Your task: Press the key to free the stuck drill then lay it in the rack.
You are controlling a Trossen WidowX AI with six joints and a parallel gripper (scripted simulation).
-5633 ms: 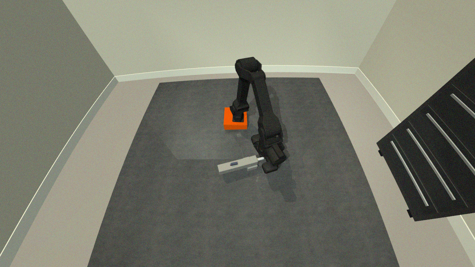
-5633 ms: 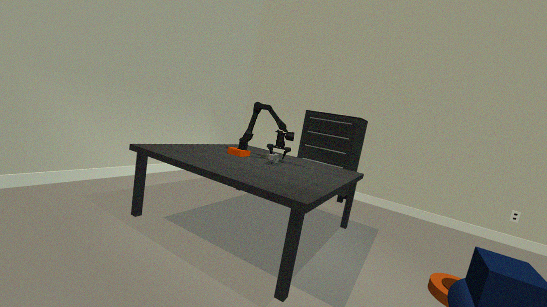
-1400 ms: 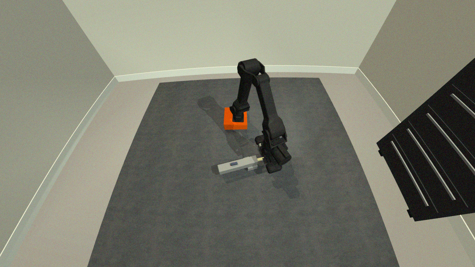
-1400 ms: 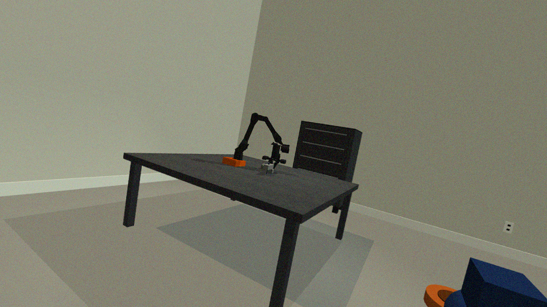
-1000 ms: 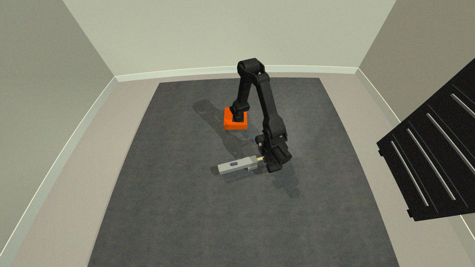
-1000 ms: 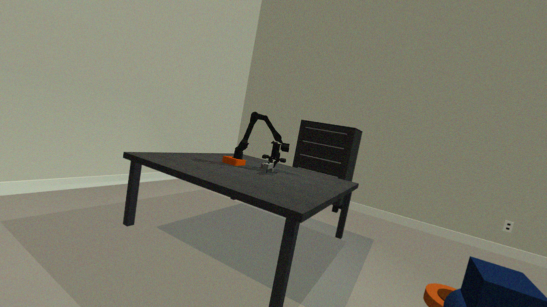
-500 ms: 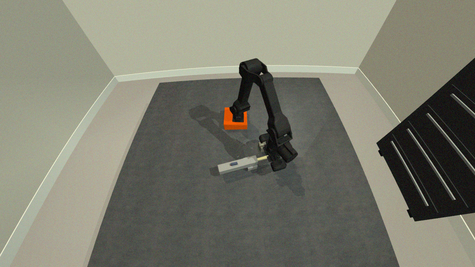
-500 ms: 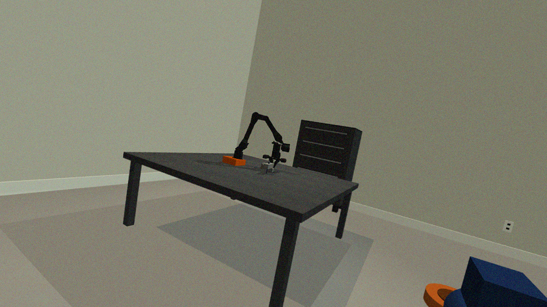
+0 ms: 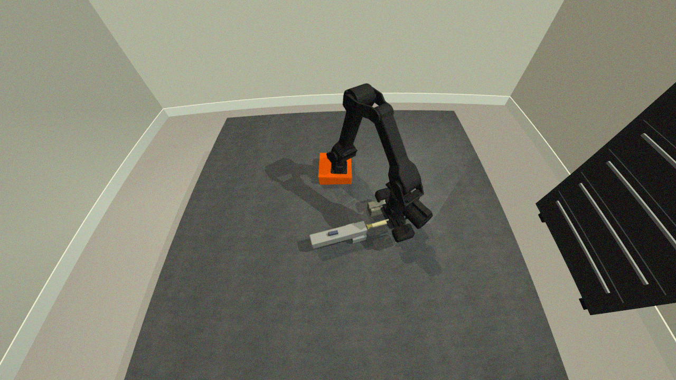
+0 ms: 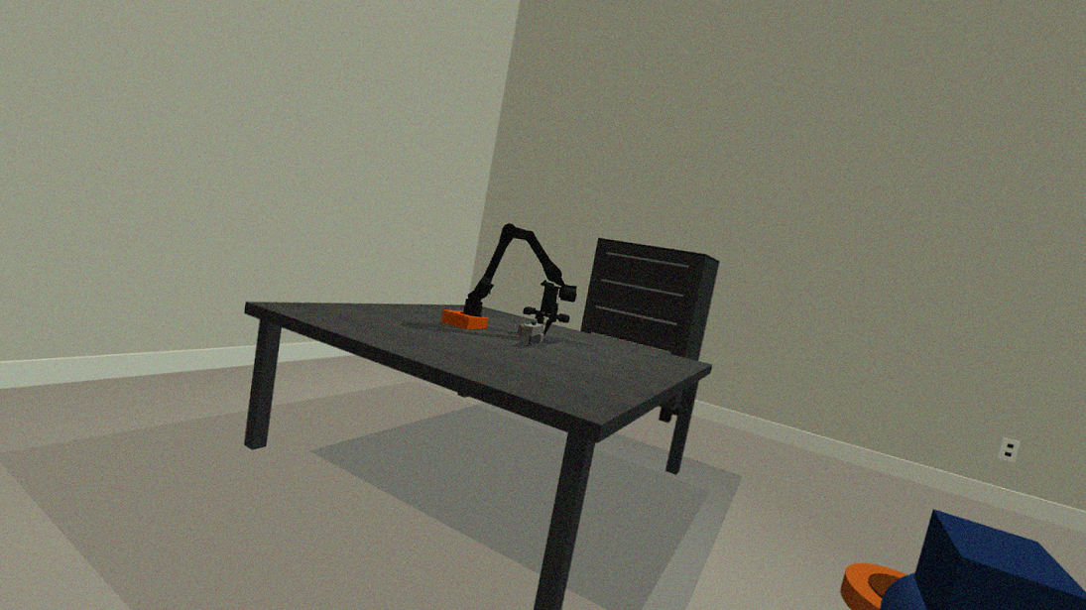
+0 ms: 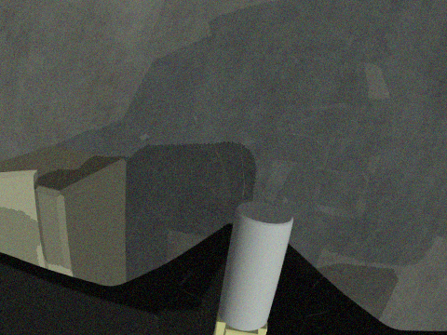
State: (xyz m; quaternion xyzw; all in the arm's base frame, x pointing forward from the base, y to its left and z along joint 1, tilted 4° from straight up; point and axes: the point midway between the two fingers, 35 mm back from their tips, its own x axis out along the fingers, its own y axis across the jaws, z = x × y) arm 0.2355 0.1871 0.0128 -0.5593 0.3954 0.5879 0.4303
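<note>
Right now the drill is 1 cm ahead of my gripper tip, 4 cm to the right of it and 4 cm above it. The rest, counted from my gripper tip: small blue key (7 cm ahead, 20 cm to the right, 4 cm above); rack (7 cm behind, 4 cm to the right, 1 cm above).
</note>
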